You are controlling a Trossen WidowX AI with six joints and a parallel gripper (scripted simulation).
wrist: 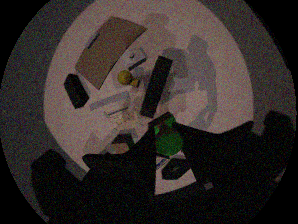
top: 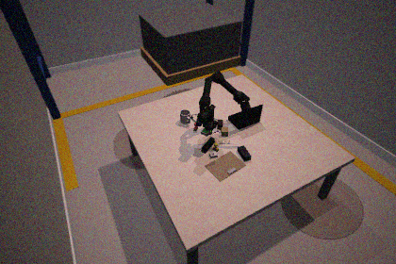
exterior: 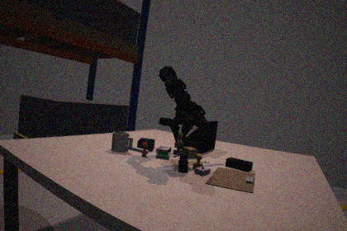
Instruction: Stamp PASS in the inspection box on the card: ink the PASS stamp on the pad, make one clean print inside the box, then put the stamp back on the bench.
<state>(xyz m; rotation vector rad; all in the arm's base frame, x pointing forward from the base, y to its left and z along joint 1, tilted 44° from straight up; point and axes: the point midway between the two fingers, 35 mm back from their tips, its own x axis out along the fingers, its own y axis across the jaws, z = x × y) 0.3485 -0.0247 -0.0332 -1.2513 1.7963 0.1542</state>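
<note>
Right now my gripper tip is 4 cm short of the long dark block, 4 cm to the right of it and 8 cm above it. The rest, counted from my gripper tip: green-knobbed stamp: right at my gripper tip; then yellow-knobbed stamp: 1 cm ahead, 10 cm to the left, 7 cm below; then green-topped box: 5 cm behind, 10 cm to the right, 9 cm below.
</note>
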